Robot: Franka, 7 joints.
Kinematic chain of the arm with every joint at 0, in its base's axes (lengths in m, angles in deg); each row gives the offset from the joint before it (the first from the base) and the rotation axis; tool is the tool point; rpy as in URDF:
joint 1: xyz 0 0 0.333 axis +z
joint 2: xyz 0 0 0 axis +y
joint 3: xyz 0 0 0.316 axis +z
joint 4: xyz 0.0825 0 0 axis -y
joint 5: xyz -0.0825 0 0.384 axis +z
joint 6: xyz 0 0 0 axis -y
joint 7: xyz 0.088 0 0 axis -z
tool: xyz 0 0 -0.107 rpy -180 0 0
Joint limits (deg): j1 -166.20..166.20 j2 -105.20..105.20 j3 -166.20..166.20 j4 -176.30..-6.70 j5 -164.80..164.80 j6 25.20..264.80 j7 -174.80..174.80
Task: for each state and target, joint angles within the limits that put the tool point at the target. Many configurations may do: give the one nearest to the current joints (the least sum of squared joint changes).
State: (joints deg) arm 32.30 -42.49 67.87 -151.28 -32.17 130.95 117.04
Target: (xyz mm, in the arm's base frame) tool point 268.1 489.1 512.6
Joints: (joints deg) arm 9.24 -9.60 50.14 -120.59 -32.30 139.88 117.04
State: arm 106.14 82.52 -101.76 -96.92 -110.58 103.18 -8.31
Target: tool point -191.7 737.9 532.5
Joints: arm 140.64 92.16 -107.20 -68.42 -115.20 101.01 -8.31
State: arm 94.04 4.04 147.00 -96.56 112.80 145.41 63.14
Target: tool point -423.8 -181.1 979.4
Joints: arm 83.12 12.13 132.83 -68.28 112.20 143.40 63.14
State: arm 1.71 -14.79 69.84 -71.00 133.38 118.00 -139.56
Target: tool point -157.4 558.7 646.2
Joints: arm 19.57 -26.94 68.95 -108.84 128.53 117.06 -139.56
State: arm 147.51 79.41 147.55 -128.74 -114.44 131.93 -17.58
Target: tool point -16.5 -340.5 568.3
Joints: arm 145.73 74.11 136.48 -153.11 -113.10 130.93 -17.58
